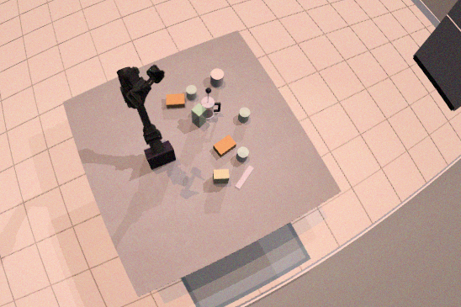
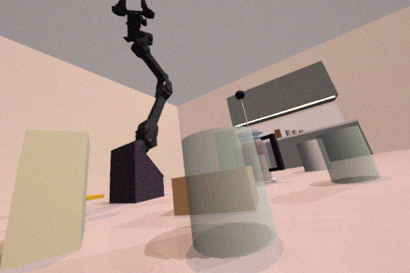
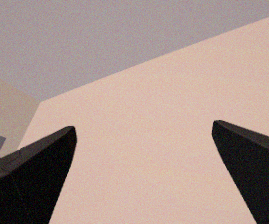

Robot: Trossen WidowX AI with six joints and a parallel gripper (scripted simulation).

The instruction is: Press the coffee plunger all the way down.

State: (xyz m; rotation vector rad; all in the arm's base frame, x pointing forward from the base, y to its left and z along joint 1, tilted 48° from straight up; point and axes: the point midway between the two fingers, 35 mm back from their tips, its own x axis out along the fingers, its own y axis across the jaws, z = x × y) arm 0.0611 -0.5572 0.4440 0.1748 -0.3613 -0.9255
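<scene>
Right now the green block is 80 cm below my gripper tip, 22 cm ahead of it and 19 cm to the left of it. Round my gripper tip: flat pale strip 87 cm below, 32 cm ahead, 23 cm to the right.
</scene>
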